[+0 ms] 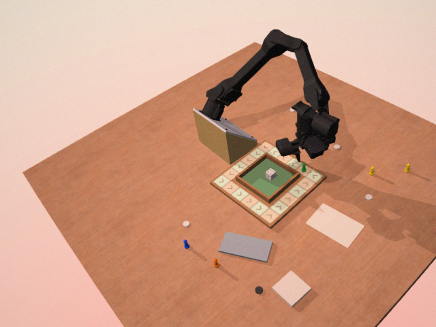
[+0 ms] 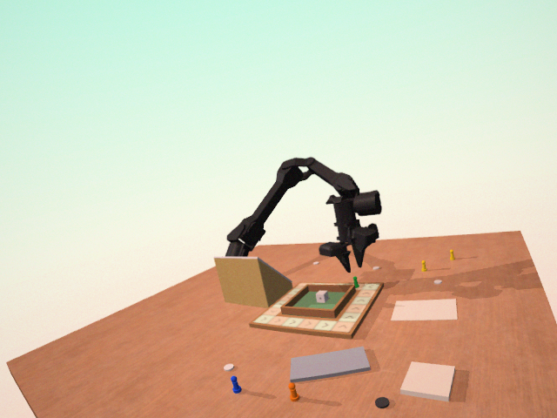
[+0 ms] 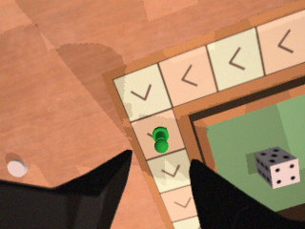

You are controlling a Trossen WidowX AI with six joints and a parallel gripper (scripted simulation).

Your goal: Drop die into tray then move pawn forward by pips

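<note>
Now: the green pawn 40 mm below my gripper tip. Round my gripper tip: green dice tray 80 mm behind, 110 mm to the right, 60 mm below; grey slab 40 mm ahead, 360 mm to the right, 60 mm below; white die 70 mm behind, 90 mm to the right, 40 mm below.
</note>
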